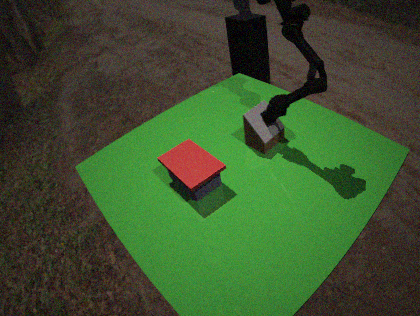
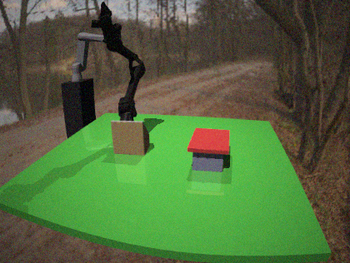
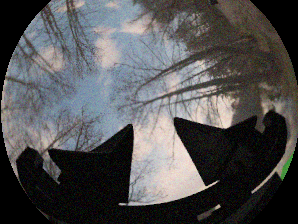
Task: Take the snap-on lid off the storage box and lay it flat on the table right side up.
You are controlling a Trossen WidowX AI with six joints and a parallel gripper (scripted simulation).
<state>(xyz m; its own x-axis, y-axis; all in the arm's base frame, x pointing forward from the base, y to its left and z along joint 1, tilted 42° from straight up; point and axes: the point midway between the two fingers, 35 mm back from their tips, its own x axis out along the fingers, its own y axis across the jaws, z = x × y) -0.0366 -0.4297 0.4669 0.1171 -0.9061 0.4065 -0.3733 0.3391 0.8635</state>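
Right now the red lid is 53 cm ahead of my gripper tip and 67 cm below it. Round my gripper tip: dark storage box (53 cm ahead, 73 cm below).
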